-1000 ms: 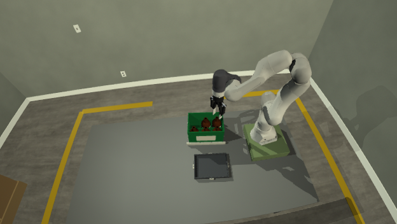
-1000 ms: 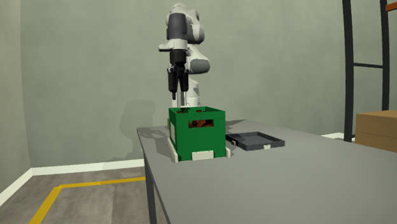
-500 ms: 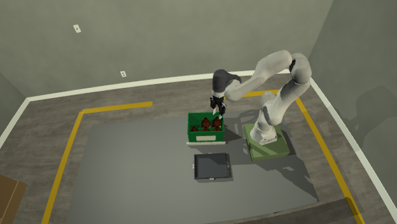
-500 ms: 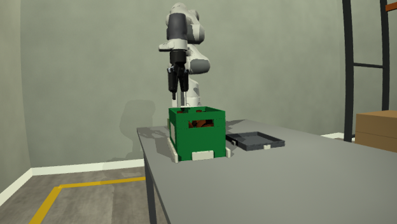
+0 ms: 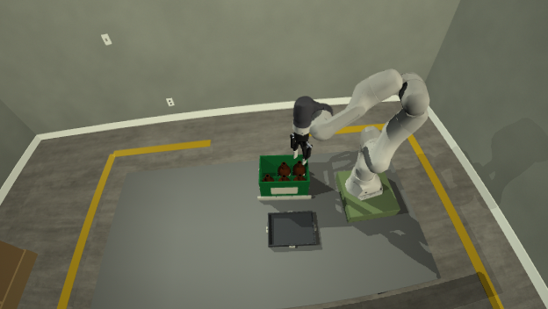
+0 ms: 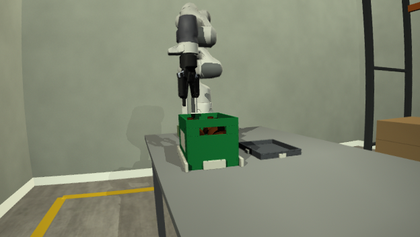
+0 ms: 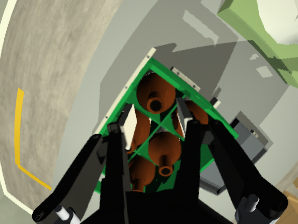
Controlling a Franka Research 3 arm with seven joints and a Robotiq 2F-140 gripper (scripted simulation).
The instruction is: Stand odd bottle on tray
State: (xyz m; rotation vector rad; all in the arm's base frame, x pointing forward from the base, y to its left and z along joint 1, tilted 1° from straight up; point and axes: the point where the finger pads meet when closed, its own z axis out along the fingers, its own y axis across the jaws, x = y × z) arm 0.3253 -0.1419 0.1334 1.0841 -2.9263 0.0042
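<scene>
Now: hand 130 mm above the green crate, 90 mm short of it and 40 mm to the right of it. From my hand the other things lie so: dark grey tray (330 mm to the left, 200 mm below, 80 mm ahead).
</scene>
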